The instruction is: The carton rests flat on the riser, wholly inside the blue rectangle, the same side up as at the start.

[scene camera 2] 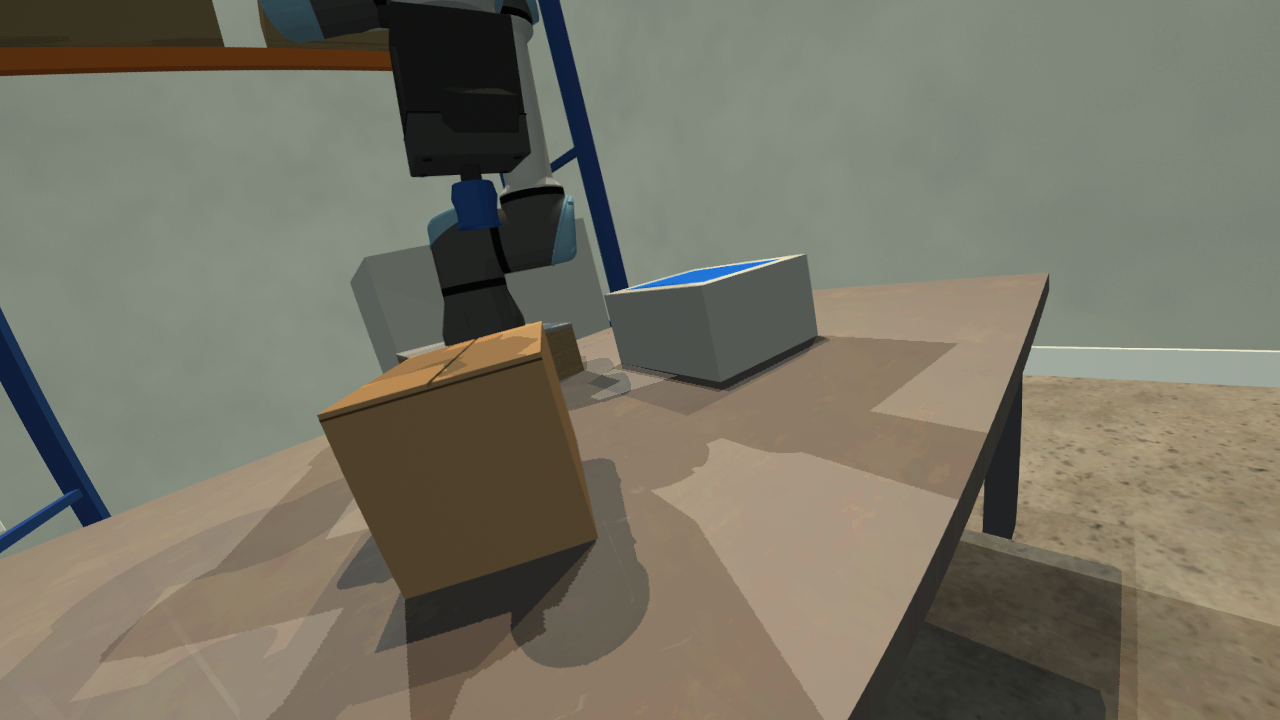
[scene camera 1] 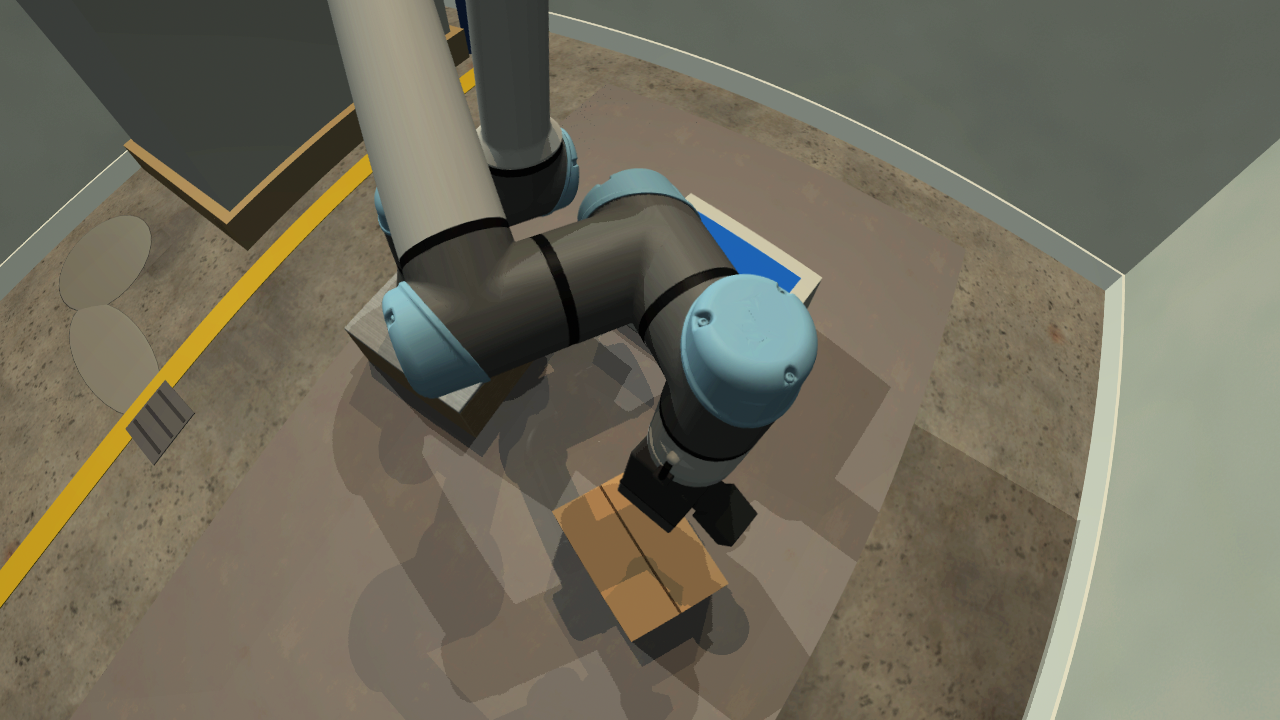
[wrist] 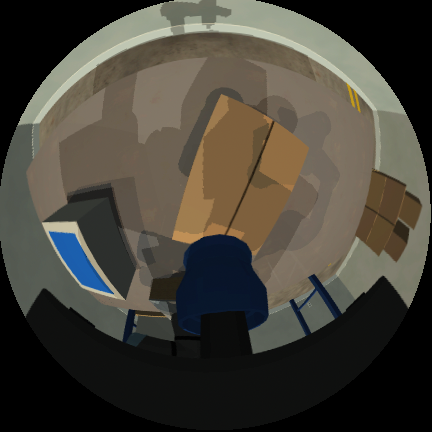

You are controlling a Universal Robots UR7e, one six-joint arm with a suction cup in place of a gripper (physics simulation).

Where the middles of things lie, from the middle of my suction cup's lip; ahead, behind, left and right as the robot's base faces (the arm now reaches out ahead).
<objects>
Now: suction cup 170 mm above the brown carton (scene camera 2: 463,461), 50 mm to the left of it and 10 mm short of it. From my suction cup the other things lie so: riser (scene camera 2: 713,323): 340 mm to the left, 170 mm below, 130 mm behind.
</objects>
